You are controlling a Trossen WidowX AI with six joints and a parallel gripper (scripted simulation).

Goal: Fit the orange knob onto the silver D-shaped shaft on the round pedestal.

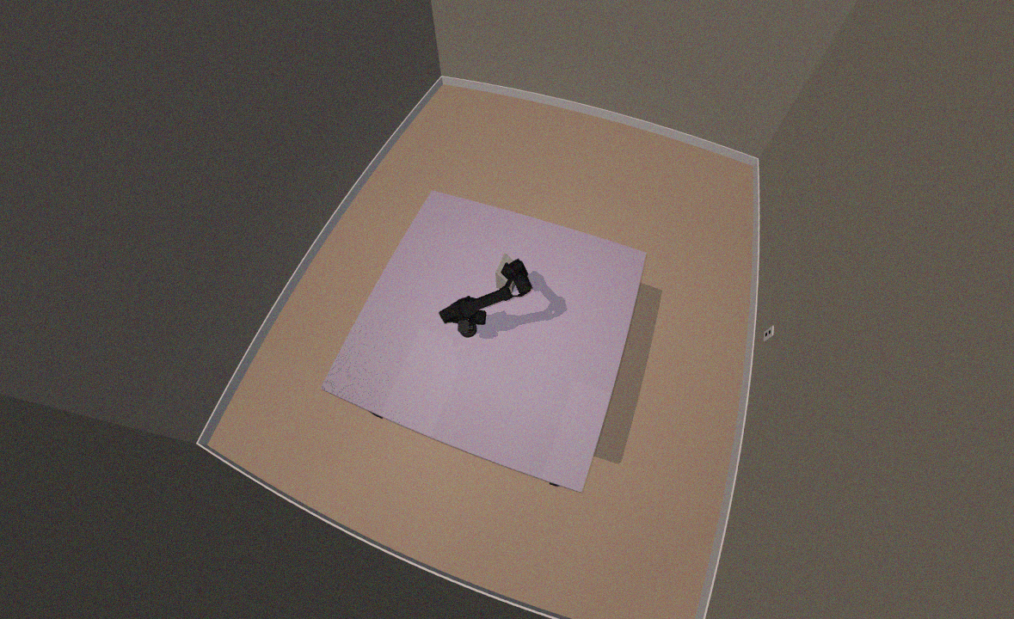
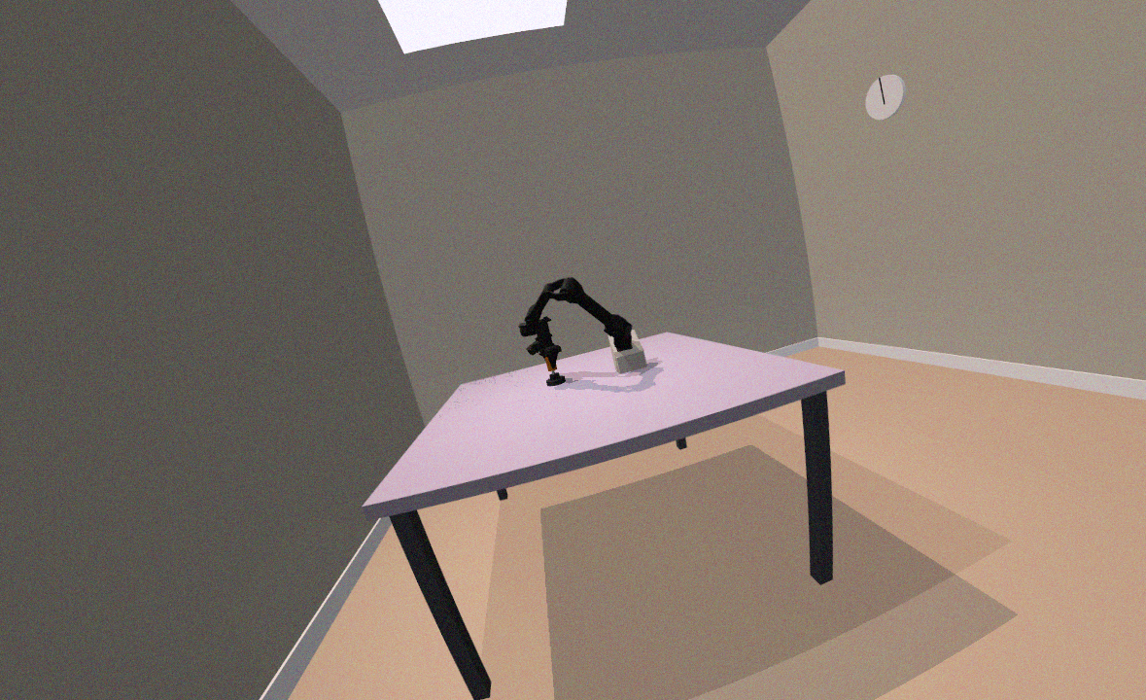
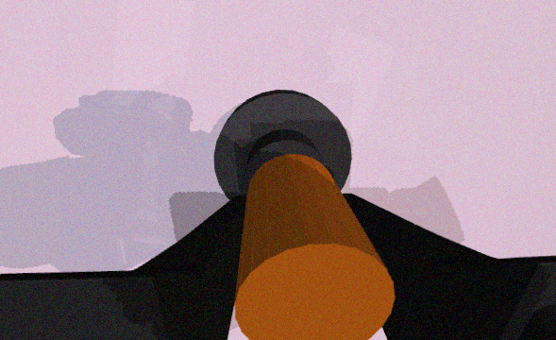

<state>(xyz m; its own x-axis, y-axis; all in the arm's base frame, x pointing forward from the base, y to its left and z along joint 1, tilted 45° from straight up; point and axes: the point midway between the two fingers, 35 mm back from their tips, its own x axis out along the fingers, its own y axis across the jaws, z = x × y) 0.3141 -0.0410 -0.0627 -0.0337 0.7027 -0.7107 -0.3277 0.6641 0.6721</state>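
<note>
The orange knob lies 3 cm above my gripper tip. Also, from my gripper tip: dark round pedestal 4 cm below.
</note>
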